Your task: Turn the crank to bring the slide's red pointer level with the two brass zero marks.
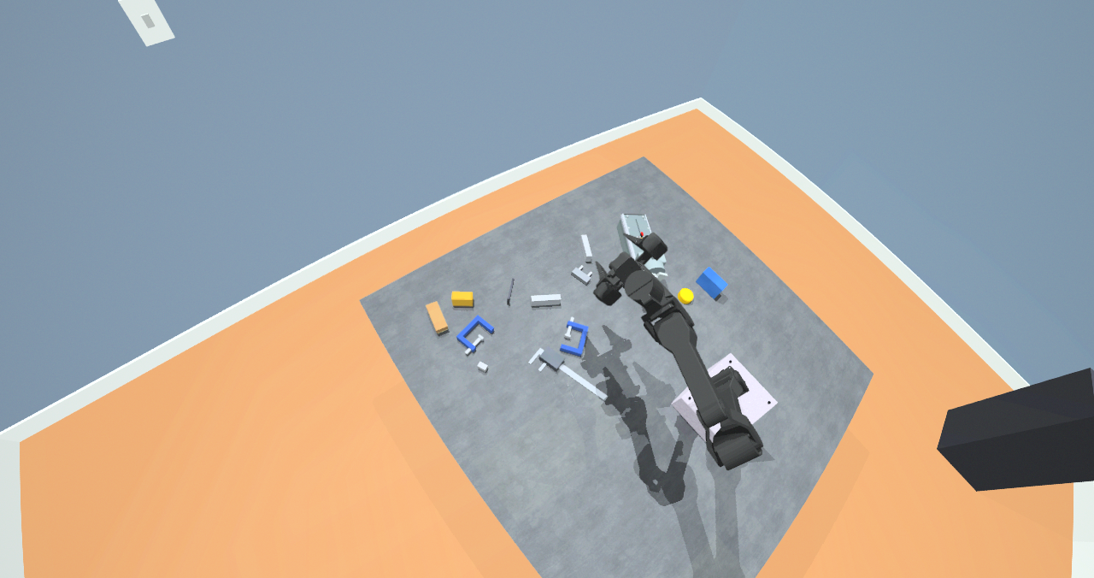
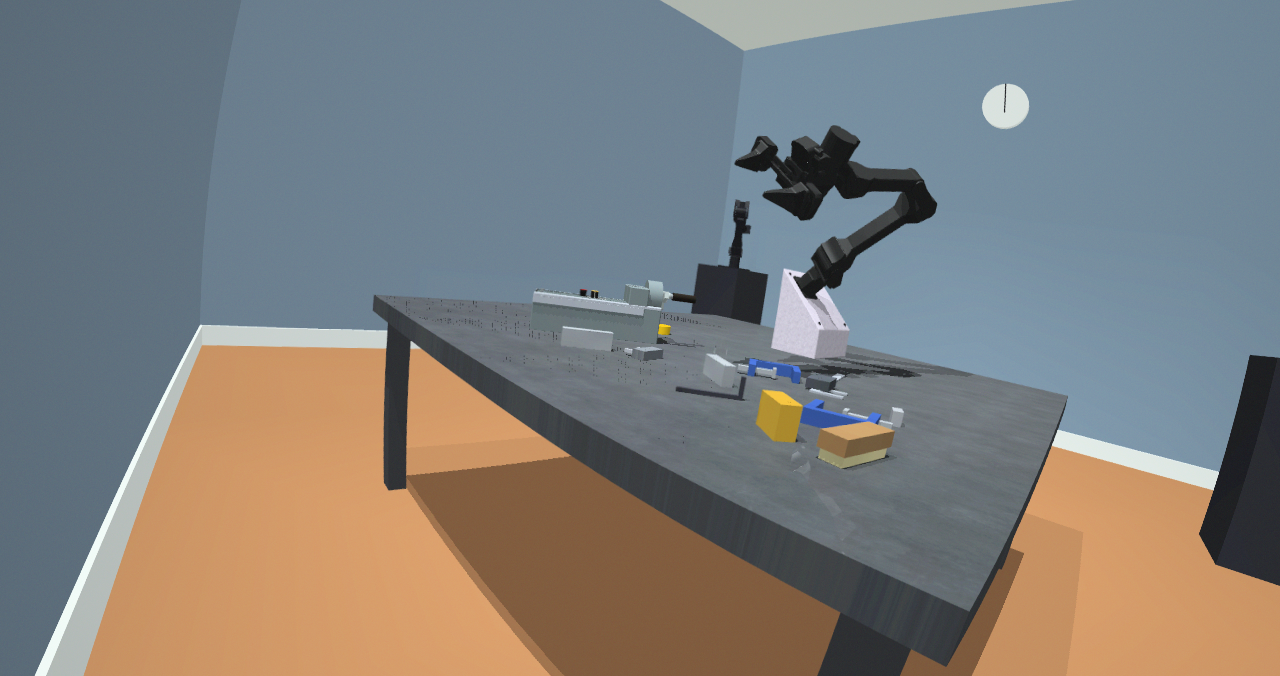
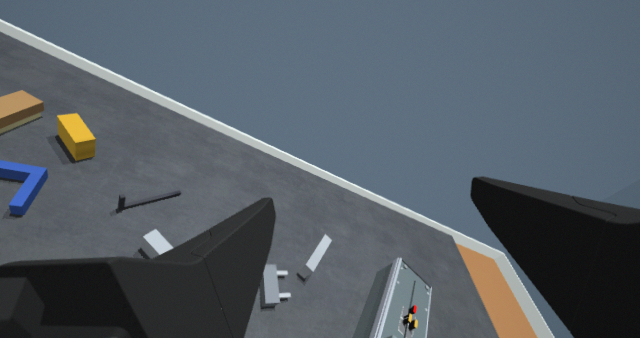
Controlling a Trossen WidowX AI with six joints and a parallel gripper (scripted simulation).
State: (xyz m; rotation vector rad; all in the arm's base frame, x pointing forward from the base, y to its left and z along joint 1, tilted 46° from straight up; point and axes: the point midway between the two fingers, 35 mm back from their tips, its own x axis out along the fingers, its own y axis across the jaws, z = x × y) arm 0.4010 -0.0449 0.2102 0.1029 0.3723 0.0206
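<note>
Right now my gripper tip is 80 mm past the dark handle, 190 mm to the left of it and 240 mm above it. The rest, counted from my gripper tip: red pointer: 80 mm ahead, 330 mm to the right, 250 mm below; yellow block: 240 mm ahead, 270 mm to the left, 320 mm below; pronged grey block: 100 mm ahead, 90 mm to the right, 330 mm below.
</note>
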